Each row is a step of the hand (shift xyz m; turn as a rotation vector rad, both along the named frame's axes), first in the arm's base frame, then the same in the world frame.
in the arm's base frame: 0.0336 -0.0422 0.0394 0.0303 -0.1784 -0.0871
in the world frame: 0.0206 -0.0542 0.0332 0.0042 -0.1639 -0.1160
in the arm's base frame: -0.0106 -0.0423 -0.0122 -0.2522 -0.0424 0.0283
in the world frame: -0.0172 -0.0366 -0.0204 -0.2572 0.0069 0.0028
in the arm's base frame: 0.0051 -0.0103 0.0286 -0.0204 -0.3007 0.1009
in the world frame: 0.0000 -0.0157 0.0265 -0.0883 -0.3024 0.0425
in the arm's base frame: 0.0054 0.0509 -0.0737 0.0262 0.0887 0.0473
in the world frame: 0.0227 0.0601 -0.0626 0.0377 0.0722 0.0644
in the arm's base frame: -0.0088 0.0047 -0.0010 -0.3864 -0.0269 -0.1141
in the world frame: -0.0076 0.0065 -0.0007 -0.3704 0.0733 -0.1431
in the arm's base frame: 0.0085 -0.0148 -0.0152 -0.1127 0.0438 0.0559
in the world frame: 0.0070 -0.0135 -0.0170 -0.1073 0.0564 0.0552
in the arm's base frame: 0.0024 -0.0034 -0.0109 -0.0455 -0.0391 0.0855
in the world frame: 0.0028 -0.0020 -0.0111 -0.0608 -0.0424 0.0736
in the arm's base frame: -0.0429 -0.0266 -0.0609 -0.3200 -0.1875 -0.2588
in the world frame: -0.0407 -0.0066 -0.0675 -0.3215 -0.0714 -0.3099
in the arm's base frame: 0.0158 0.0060 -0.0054 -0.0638 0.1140 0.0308
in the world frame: 0.0171 0.0034 -0.0031 -0.0435 0.1181 0.0467
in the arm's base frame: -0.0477 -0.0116 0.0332 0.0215 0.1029 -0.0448
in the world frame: -0.0522 -0.0068 0.0272 0.0454 0.1021 -0.0236
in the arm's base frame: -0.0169 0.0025 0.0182 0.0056 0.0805 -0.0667
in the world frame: -0.0179 0.0029 0.0172 0.0279 0.0875 -0.0503
